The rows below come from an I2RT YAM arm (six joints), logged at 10 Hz.
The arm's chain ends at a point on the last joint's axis. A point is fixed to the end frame.
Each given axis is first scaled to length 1.
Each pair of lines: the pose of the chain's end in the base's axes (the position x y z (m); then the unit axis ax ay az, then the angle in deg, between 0 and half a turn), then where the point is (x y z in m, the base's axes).
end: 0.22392, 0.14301, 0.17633, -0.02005, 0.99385, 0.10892, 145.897
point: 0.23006 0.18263 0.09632
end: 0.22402, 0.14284, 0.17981, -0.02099, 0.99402, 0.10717, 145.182
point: 0.23119 0.18218 0.09974
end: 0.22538, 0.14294, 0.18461, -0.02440, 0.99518, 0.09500, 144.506
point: 0.23361 0.18034 0.10372
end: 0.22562, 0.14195, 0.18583, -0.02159, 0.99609, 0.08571, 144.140
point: 0.23473 0.17802 0.10444
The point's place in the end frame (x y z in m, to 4 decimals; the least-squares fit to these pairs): 0.0408 0.0232 0.0762
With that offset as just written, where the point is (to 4 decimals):
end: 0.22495, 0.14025, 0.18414, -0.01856, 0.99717, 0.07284, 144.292
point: 0.2342 0.1744 0.1020
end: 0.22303, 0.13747, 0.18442, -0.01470, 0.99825, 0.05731, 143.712
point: 0.2337 0.1694 0.1015
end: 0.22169, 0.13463, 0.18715, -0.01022, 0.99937, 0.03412, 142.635
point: 0.2345 0.1630 0.1033
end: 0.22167, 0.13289, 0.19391, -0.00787, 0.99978, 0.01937, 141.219
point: 0.2370 0.1590 0.1097
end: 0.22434, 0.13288, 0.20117, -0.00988, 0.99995, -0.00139, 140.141
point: 0.2415 0.1556 0.1163
